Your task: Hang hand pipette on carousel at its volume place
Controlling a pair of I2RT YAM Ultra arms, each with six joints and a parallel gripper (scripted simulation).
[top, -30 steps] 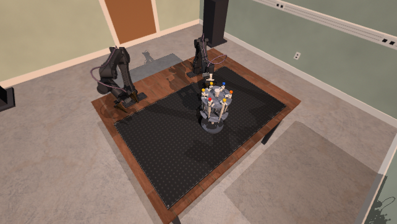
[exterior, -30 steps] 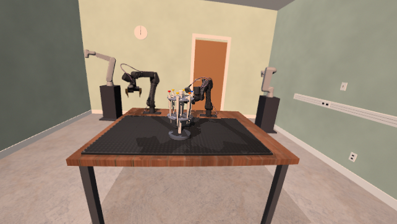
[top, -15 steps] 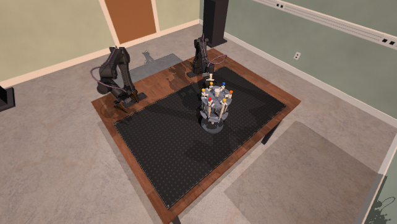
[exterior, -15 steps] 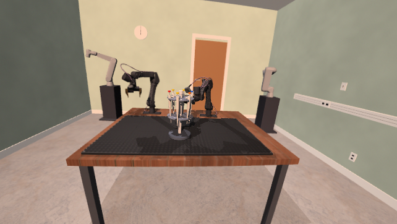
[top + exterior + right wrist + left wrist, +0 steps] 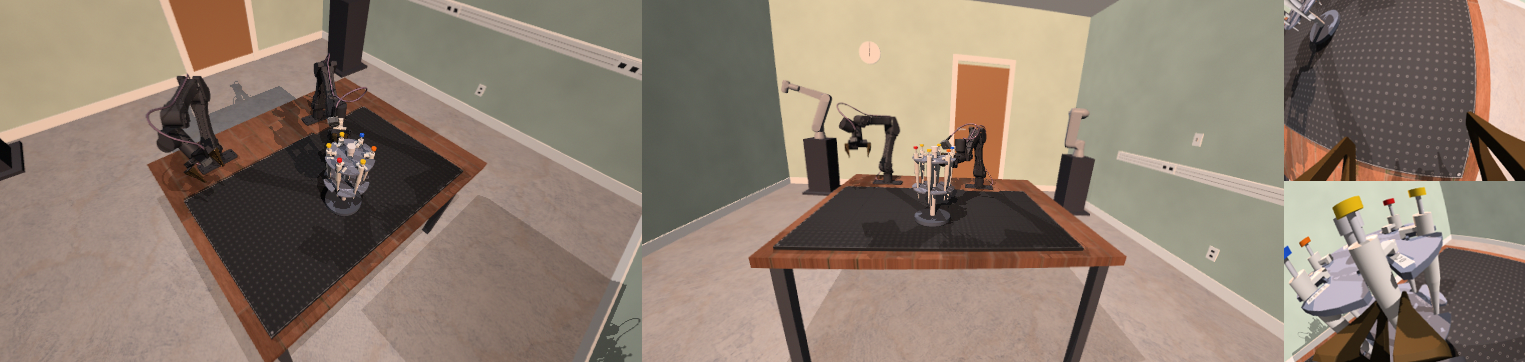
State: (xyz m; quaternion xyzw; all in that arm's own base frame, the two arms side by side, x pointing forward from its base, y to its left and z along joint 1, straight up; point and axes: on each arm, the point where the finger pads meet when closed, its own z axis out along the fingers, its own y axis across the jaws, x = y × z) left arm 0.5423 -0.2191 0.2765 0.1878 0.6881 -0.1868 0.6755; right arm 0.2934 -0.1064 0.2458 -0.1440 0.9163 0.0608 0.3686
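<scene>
Right now the pipette is 10 mm ahead of my left hand, 10 mm to the right of it and 20 mm below it.
</scene>
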